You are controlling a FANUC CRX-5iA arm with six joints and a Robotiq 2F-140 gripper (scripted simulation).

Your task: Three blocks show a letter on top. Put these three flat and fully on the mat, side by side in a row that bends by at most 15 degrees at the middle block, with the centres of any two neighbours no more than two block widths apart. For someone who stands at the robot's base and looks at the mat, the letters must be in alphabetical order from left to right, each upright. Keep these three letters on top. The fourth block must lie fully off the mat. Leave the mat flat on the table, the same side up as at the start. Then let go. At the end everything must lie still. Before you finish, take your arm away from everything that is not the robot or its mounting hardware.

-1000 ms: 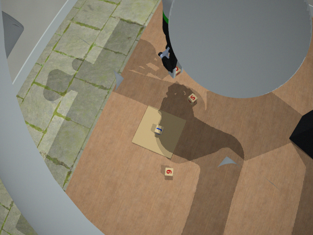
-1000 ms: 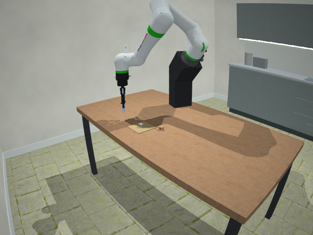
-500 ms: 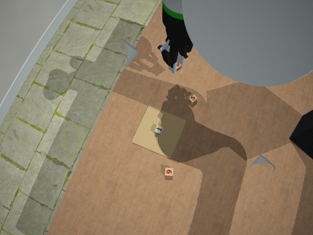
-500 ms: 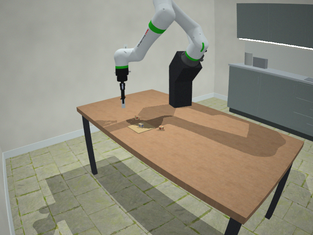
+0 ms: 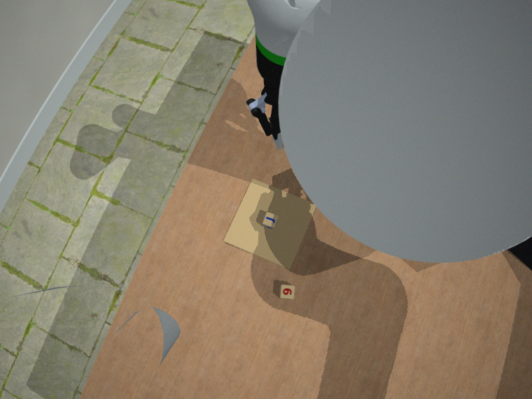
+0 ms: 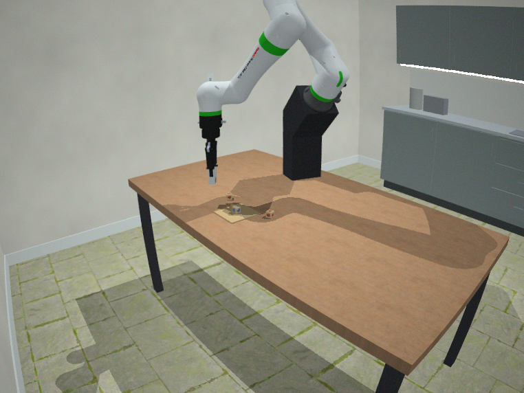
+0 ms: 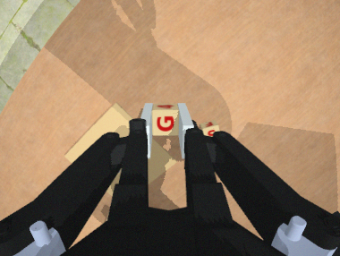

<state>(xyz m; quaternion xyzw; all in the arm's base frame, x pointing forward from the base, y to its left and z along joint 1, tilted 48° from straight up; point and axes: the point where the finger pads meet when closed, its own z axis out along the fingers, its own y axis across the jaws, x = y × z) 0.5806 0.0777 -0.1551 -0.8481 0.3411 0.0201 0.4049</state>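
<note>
My hand is 4 cm past the blue j block, 13 cm to the right of it and 12 cm above it. Also, from my hand: tan mat (4 cm behind, 13 cm to the left, 13 cm below); red g block (2 cm below); red s block (9 cm behind, 2 cm to the right, 12 cm below).
</note>
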